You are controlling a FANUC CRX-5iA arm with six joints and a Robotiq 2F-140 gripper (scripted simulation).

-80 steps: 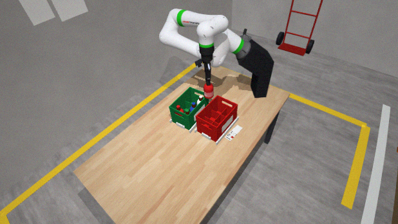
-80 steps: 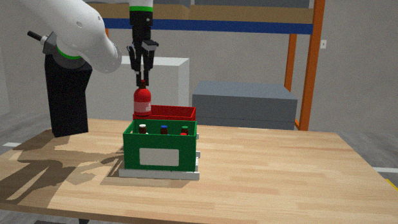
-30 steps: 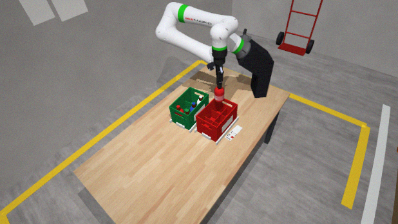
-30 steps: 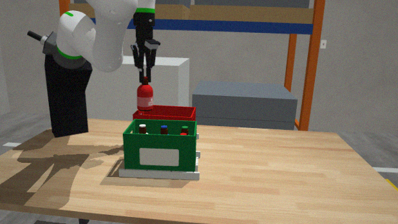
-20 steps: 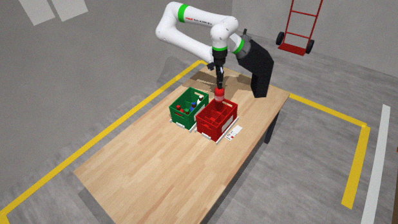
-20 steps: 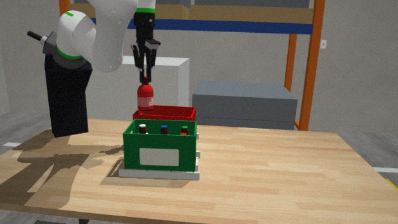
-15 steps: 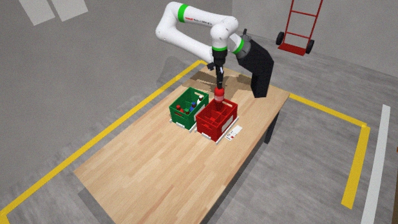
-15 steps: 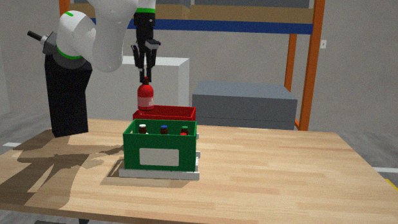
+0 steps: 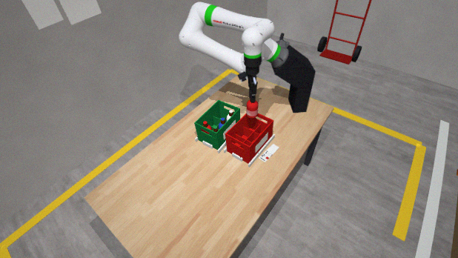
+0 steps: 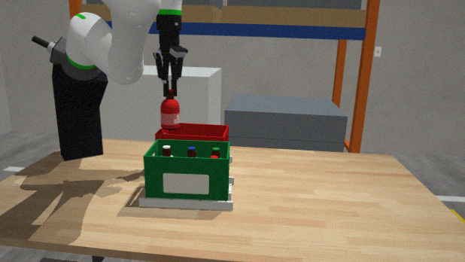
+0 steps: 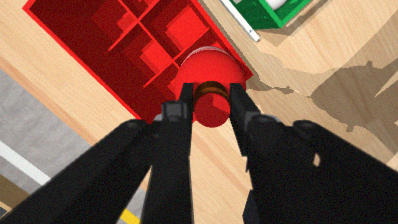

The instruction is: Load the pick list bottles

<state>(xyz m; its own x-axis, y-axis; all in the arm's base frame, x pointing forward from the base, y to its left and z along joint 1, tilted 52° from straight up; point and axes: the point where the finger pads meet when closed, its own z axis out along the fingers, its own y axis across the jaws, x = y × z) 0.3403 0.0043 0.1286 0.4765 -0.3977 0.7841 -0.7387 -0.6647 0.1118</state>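
My hand is 80 mm above the red-capped bottle. The rest, counted from my hand: blue-label bottle 70 mm ahead, 180 mm to the right, 260 mm below; then red crate 90 mm ahead, 20 mm to the left, 270 mm below; then white-capped bottle 20 mm behind, 160 mm to the right, 260 mm below.
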